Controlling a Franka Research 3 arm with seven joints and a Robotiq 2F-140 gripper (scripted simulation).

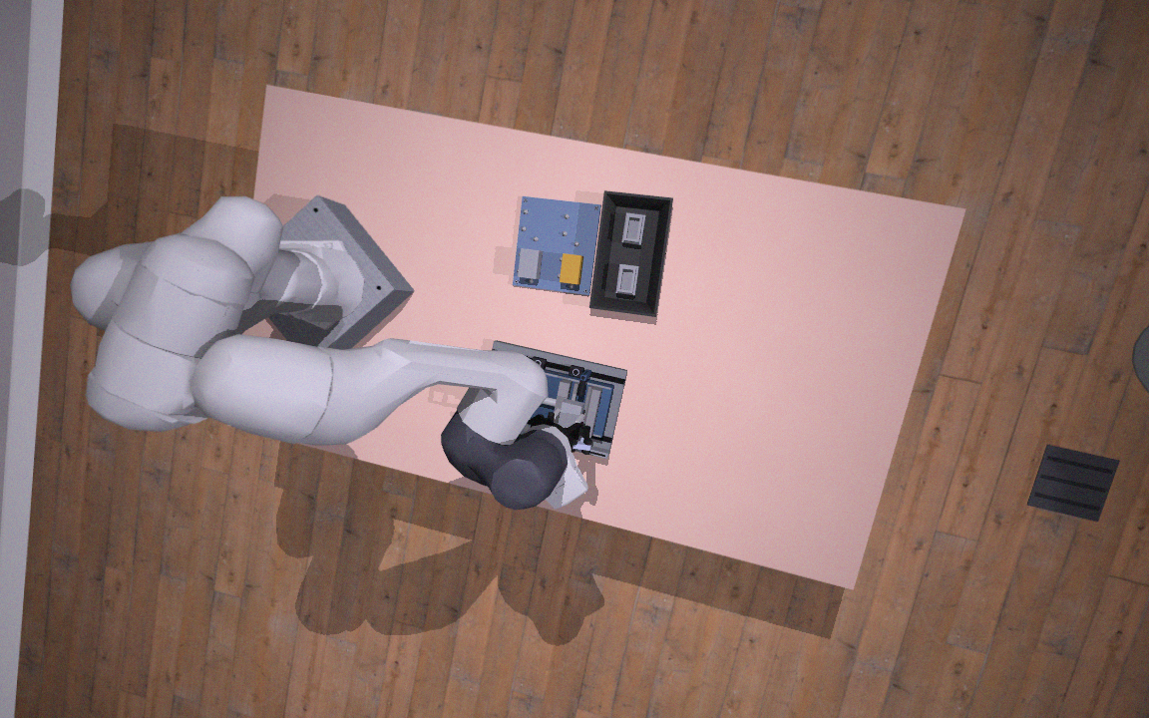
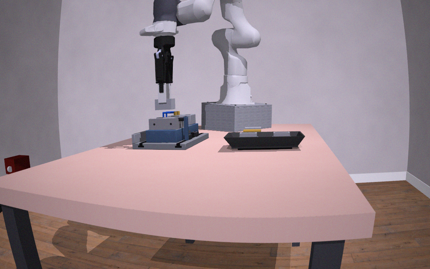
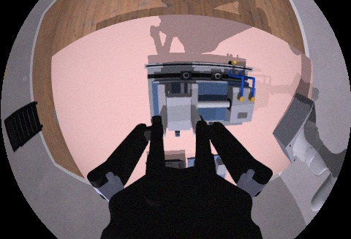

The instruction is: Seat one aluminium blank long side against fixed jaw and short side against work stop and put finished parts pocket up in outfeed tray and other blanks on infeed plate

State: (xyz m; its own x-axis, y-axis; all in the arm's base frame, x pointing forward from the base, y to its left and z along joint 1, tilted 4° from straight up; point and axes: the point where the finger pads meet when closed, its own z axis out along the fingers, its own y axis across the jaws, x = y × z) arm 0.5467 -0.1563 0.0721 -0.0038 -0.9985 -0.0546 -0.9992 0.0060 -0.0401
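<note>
The aluminium blank lies 4 cm below my hand. The rest, counted from my hand: cylinder (16 cm behind, 10 cm below, 1 cm to the left); then brass blank (28 cm to the left, 15 cm below, 8 cm behind); then vise (14 cm below, 7 cm behind, 1 cm to the left).
</note>
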